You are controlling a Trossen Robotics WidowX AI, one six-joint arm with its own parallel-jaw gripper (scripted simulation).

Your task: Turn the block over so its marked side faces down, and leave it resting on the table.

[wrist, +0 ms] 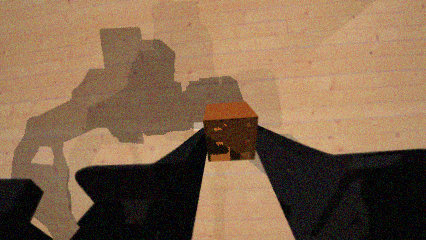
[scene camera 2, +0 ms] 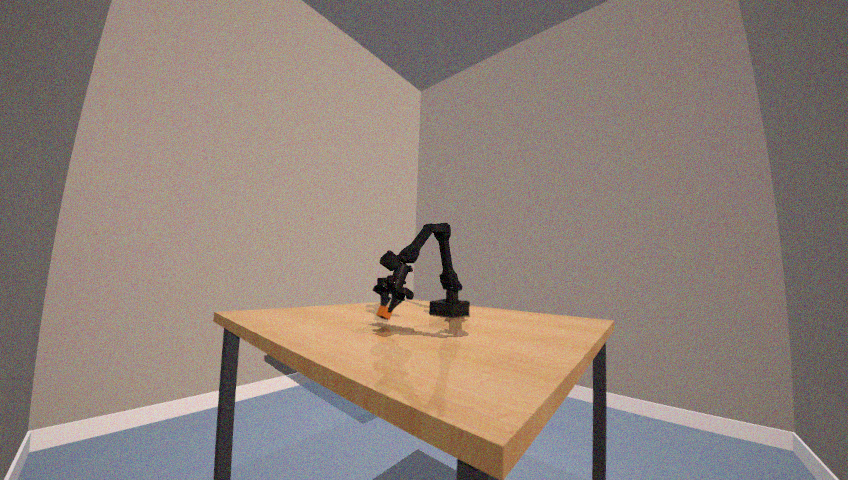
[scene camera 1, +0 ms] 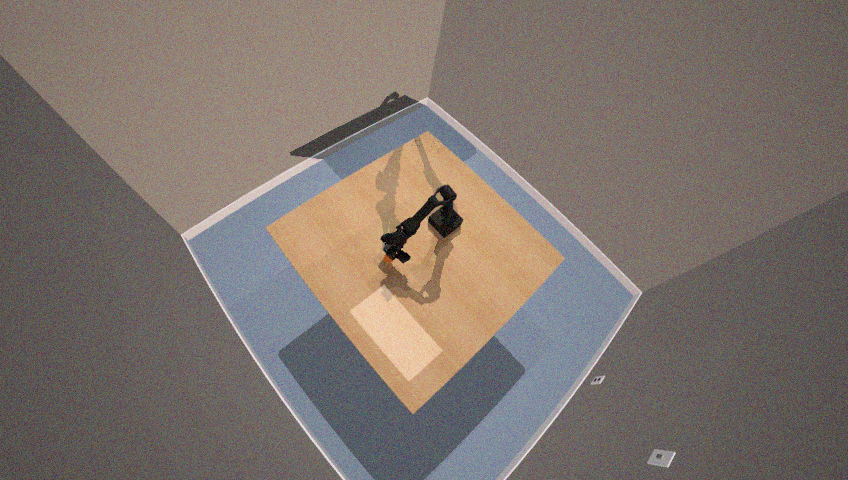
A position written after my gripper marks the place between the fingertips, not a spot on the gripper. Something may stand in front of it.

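Observation:
You'd see my gripper (scene camera 2: 384,311) there, and the wrist view shows the gripper (wrist: 228,130) as well, and it's carrying an orange block (wrist: 230,129).

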